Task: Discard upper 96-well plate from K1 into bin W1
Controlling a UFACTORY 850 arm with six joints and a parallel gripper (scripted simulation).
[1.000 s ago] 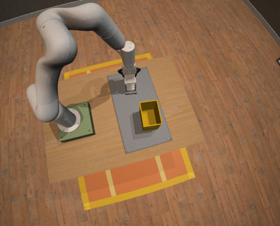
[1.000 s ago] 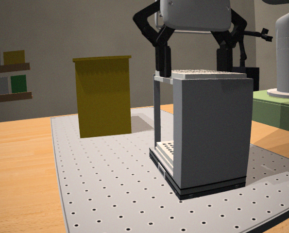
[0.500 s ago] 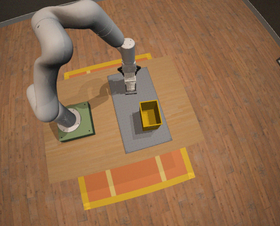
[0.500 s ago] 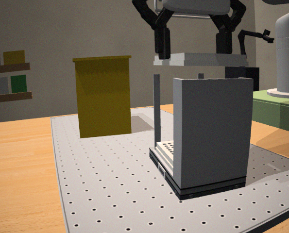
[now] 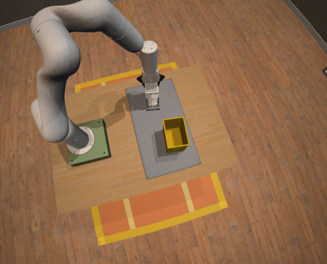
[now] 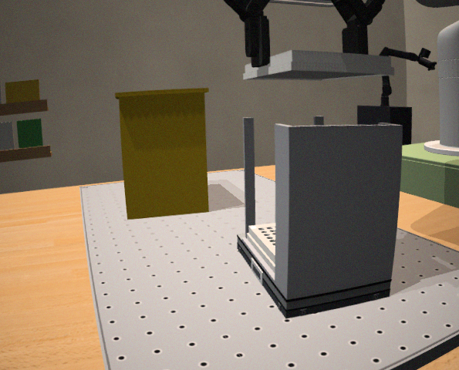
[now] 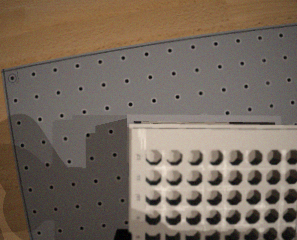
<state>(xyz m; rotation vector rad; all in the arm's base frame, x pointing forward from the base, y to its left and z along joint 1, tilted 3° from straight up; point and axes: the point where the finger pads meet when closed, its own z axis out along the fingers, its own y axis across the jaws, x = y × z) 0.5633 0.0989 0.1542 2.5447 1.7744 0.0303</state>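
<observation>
Now: the yellow plastics bin W1 350 mm to the right of my hand and 110 mm below it.
</observation>
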